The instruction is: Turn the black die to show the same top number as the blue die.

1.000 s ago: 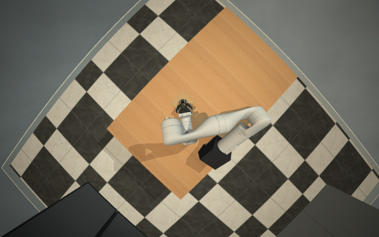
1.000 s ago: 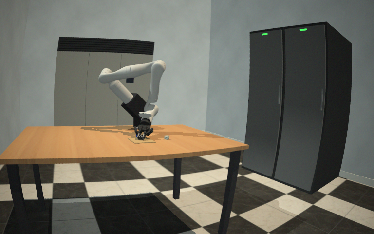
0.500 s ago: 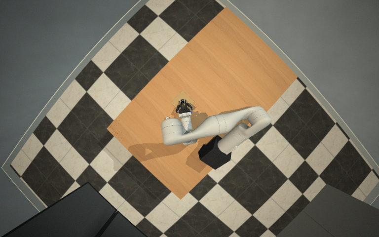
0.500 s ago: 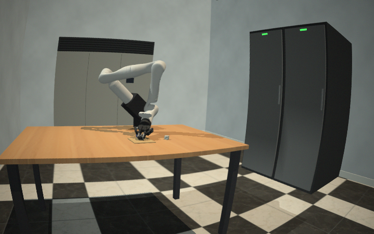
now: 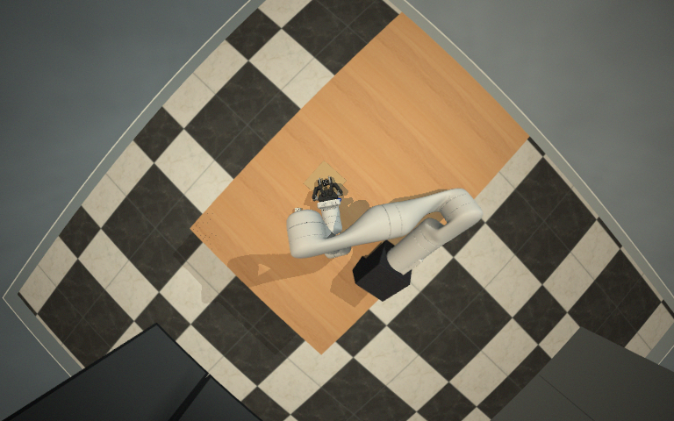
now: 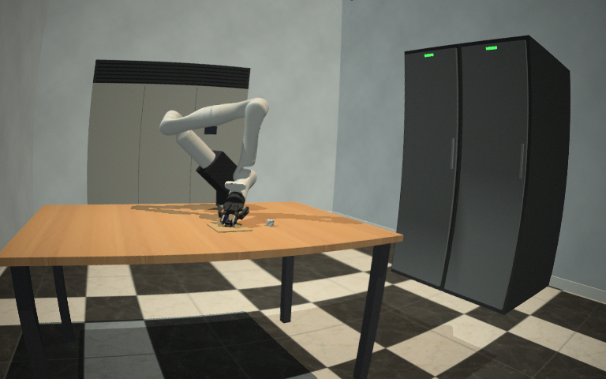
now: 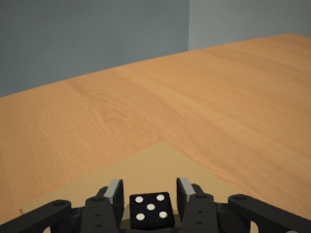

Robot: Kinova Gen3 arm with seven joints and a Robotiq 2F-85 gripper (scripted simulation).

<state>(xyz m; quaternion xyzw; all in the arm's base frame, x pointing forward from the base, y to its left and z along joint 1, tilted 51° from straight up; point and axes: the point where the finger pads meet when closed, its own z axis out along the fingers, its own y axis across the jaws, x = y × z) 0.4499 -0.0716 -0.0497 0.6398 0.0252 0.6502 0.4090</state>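
My gripper is now 10 mm above the black die. The rest, counted from my hand: blue die: 100 mm behind, 10 mm to the left, 10 mm below; then tan mat: 30 mm below; then white die: 10 mm behind, 180 mm to the left, 10 mm below.
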